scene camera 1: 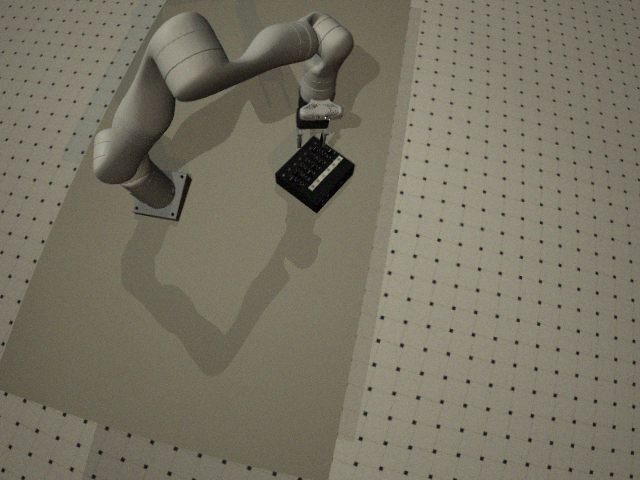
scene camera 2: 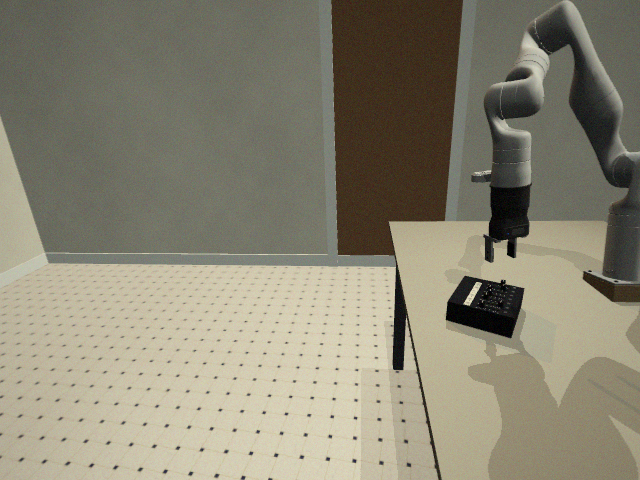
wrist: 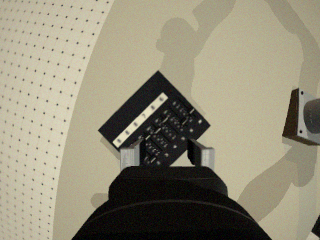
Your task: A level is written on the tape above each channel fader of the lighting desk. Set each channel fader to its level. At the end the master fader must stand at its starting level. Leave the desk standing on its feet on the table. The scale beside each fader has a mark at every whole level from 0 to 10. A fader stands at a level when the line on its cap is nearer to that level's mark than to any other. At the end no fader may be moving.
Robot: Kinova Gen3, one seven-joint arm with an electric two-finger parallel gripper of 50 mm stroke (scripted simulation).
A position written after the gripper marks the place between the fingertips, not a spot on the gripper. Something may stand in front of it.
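Note:
The gripper [scene camera 2: 500, 258] is in sight, and the wrist view [wrist: 166, 148] shows it as well.

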